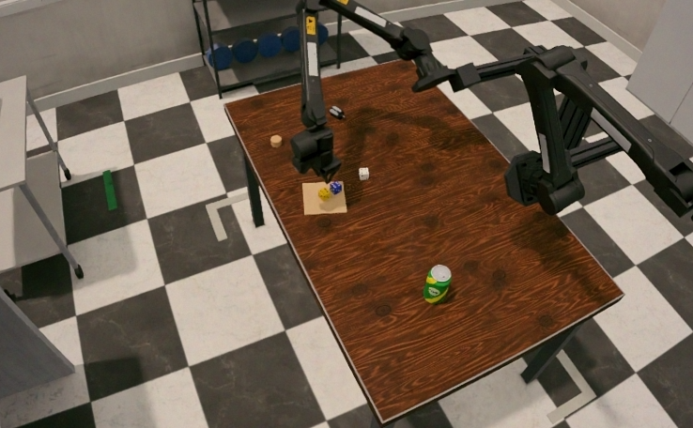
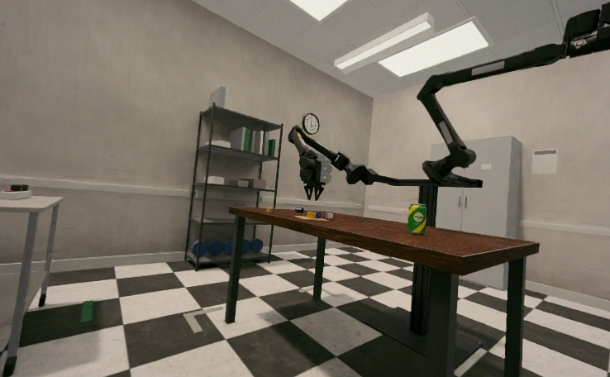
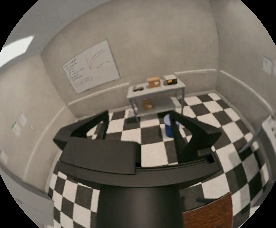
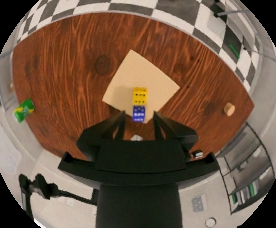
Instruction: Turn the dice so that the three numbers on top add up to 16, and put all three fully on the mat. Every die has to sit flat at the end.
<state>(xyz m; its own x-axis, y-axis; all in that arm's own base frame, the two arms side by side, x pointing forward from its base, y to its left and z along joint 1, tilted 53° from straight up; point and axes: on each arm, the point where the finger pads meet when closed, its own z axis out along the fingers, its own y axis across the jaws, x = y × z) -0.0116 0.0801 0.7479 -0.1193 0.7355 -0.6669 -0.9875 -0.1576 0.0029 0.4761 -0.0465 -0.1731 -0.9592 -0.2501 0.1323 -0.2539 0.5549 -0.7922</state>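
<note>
Now: right hand 170 mm past the white die, 90 mm above it and 30 mm to the left of it. Round my right hand: yellow die 80 mm below; tan mat 100 mm below; blue die 80 mm below, 50 mm behind, 10 mm to the right.
</note>
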